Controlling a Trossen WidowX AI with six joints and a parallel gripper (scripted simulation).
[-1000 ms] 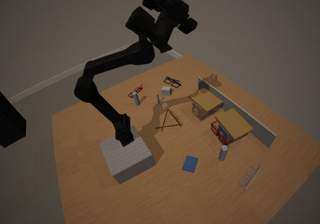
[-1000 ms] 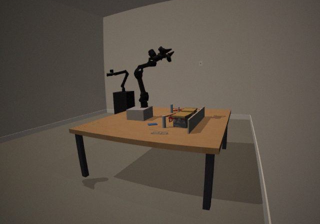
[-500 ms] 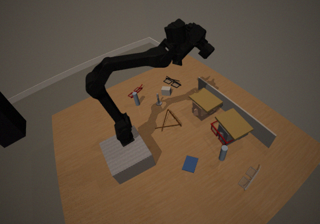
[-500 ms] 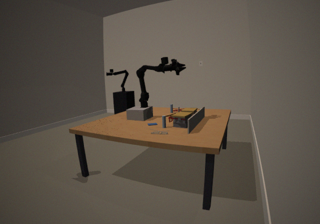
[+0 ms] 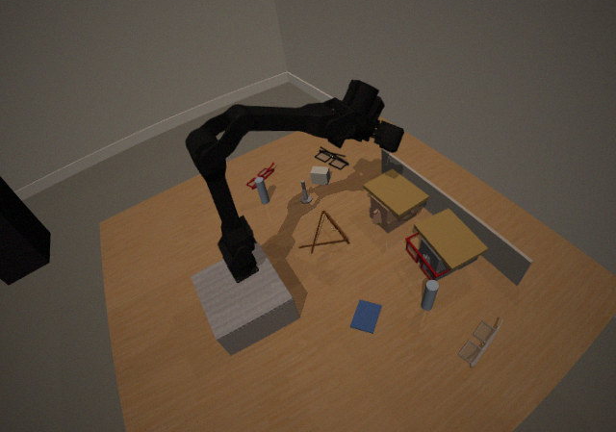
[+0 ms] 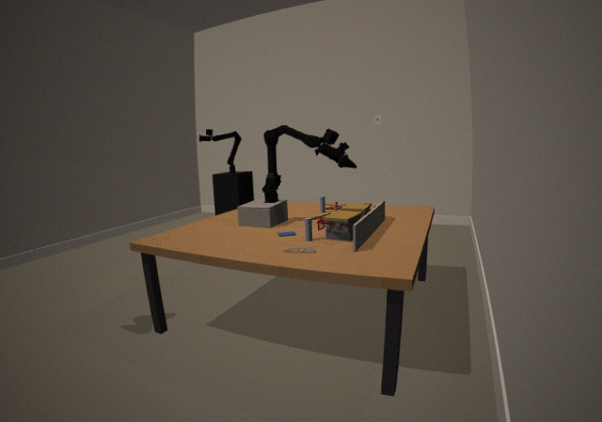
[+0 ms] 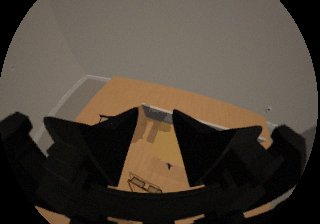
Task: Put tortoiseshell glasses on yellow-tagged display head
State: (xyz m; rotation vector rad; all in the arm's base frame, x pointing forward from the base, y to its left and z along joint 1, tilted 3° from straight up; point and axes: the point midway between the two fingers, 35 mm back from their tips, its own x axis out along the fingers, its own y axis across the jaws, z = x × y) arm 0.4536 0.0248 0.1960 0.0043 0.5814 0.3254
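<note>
Now: the grey stand 160 mm behind my gripper tip, 190 mm to the left of it and 280 mm below it. Also, from my gripper tip: pale head 10 mm behind, 60 mm to the right, 240 mm below; white block 70 mm behind, 240 mm to the left, 280 mm below; wall 110 mm ahead, 180 mm to the right, 250 mm below.
</note>
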